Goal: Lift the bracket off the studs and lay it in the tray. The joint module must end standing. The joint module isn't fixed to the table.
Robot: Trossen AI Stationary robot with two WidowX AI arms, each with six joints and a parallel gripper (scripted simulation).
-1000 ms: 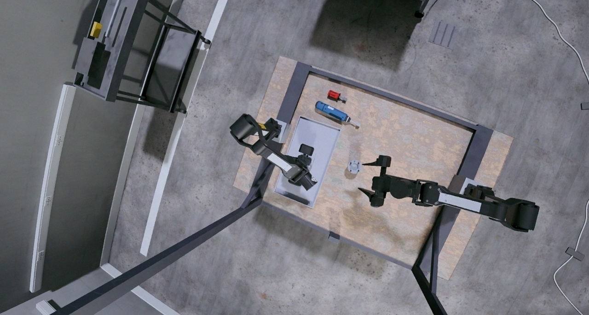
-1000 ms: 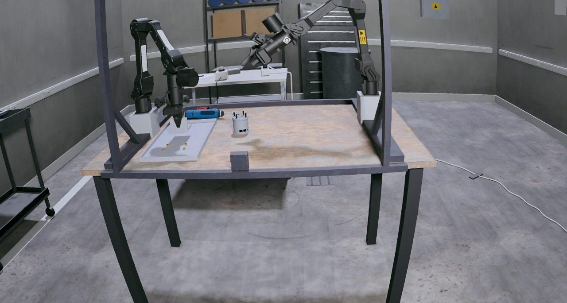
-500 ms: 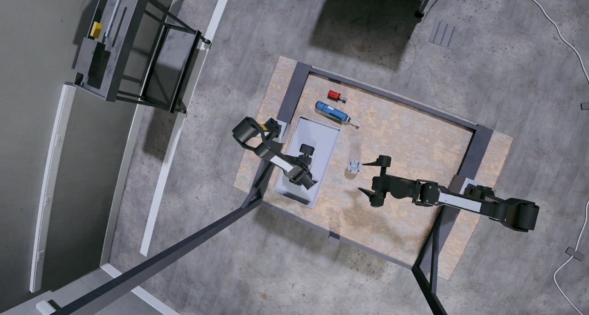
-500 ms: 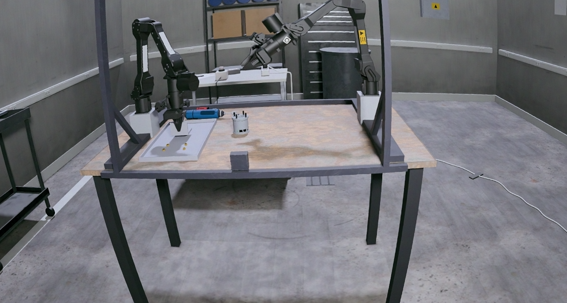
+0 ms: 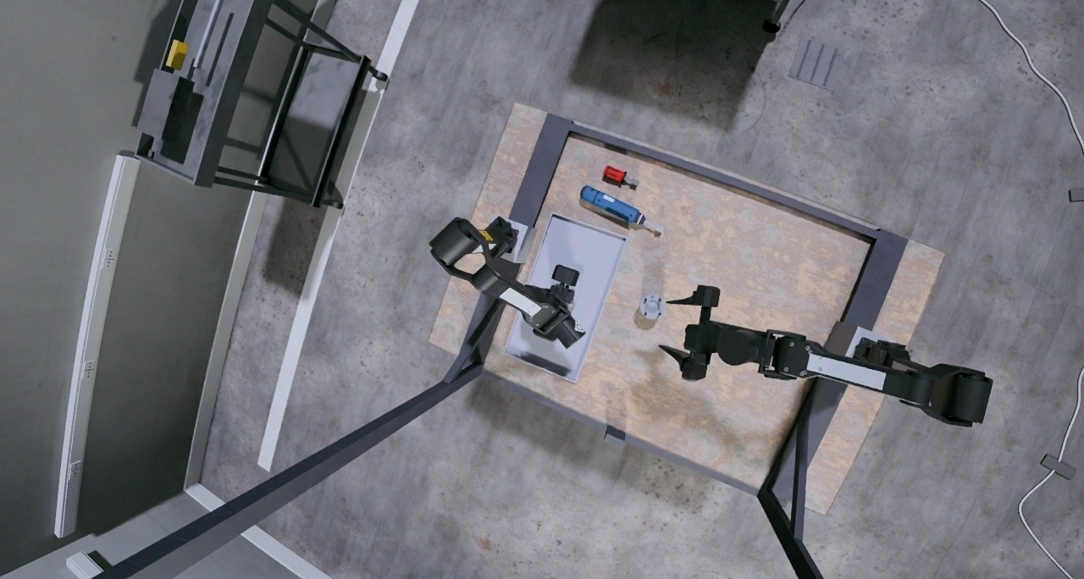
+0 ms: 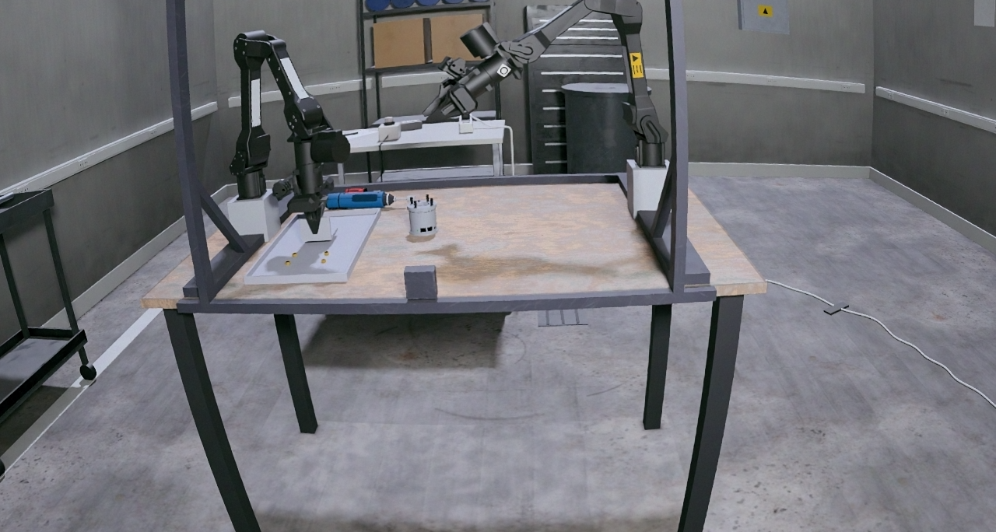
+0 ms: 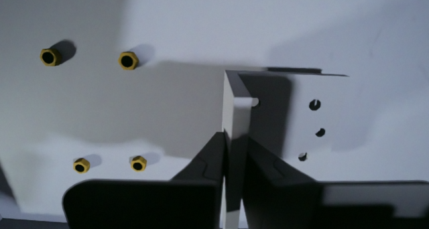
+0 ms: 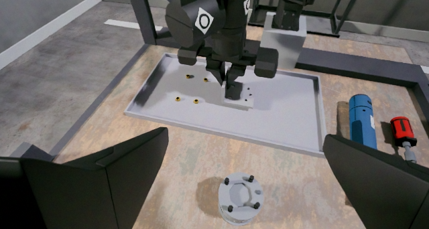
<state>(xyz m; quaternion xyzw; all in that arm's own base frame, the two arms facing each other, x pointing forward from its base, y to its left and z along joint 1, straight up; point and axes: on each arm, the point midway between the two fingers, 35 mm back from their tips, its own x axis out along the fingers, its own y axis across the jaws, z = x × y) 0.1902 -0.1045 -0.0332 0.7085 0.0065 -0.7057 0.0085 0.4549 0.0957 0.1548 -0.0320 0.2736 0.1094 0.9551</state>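
The grey tray lies 6 cm below my left hand and 1 cm ahead of it. The rest, counted from my left hand: grey l-shaped bracket: 4 cm below, 3 cm ahead; then red tool: 36 cm ahead, 5 cm to the right, 5 cm below; then joint module: 23 cm to the right, 6 cm ahead, 3 cm below.
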